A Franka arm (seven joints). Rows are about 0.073 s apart.
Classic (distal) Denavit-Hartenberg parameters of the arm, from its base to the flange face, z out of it. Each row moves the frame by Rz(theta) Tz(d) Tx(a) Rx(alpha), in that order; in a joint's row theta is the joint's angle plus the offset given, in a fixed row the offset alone. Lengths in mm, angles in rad.
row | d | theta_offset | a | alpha
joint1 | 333 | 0 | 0 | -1.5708
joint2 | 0 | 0 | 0 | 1.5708
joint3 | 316 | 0 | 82.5 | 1.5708
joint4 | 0 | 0 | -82.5 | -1.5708
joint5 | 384 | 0 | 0 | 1.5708
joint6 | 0 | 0 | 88 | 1.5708
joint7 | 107 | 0 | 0 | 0
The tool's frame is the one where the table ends.
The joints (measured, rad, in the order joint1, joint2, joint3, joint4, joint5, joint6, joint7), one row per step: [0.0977, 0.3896, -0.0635, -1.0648, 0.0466, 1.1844, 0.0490]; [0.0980, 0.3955, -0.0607, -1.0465, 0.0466, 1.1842, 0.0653]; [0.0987, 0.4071, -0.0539, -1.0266, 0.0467, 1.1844, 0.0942]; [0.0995, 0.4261, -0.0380, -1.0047, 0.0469, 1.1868, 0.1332]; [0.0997, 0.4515, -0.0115, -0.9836, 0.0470, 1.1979, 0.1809]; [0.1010, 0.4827, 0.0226, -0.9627, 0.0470, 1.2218, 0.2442]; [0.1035, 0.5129, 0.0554, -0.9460, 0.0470, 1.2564, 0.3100]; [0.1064, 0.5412, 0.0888, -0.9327, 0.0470, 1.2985, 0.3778]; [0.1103, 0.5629, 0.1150, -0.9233, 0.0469, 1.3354, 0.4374]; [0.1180, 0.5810, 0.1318, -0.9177, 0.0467, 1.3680, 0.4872]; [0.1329, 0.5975, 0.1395, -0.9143, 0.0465, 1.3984, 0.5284]
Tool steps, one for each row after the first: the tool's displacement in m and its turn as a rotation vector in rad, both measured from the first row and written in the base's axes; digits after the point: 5 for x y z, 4 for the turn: [0.00138, 0.00186, 0.00411, -0.0030, -0.0119, -0.0124]; [0.00410, 0.00601, 0.00531, -0.0078, -0.0199, -0.0330]; [0.00864, 0.01467, 0.00273, -0.0114, -0.0241, -0.0550]; [0.01529, 0.02796, -0.00381, -0.0117, -0.0290, -0.0773]; [0.02399, 0.04552, -0.01339, -0.0094, -0.0392, -0.1085]; [0.03300, 0.06321, -0.02343, -0.0039, -0.0556, -0.1441]; [0.04161, 0.08143, -0.03305, 0.0063, -0.0761, -0.1830]; [0.04793, 0.09680, -0.04030, 0.0163, -0.0936, -0.2199]; [0.05288, 0.11039, -0.04728, 0.0237, -0.1071, -0.2514]; [0.05671, 0.12482, -0.05462, 0.0281, -0.1189, -0.2747]
